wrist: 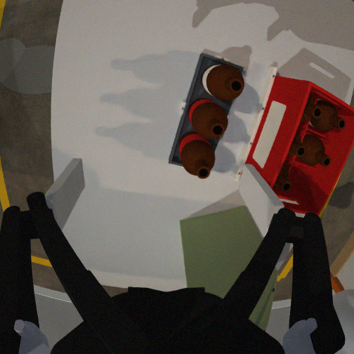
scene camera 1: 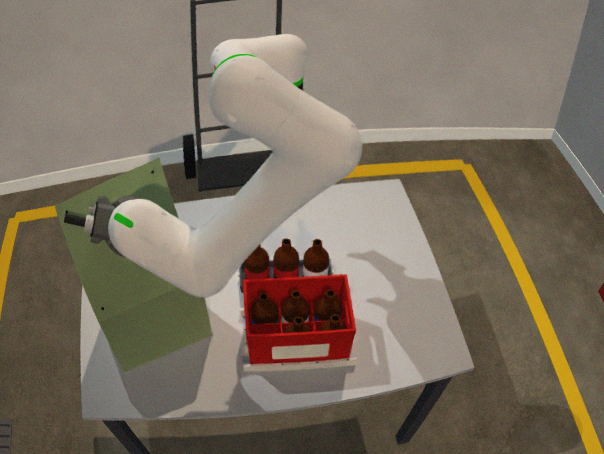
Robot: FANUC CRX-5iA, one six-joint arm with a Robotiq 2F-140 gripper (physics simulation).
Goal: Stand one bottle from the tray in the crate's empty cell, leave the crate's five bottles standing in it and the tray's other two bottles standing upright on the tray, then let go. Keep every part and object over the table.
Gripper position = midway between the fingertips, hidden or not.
I see my gripper (wrist: pixel 162 174), a red-label bottle (scene camera 1: pixel 286 258), a red-label bottle (wrist: pixel 197 157) and a pale strip (scene camera 1: pixel 352 361).
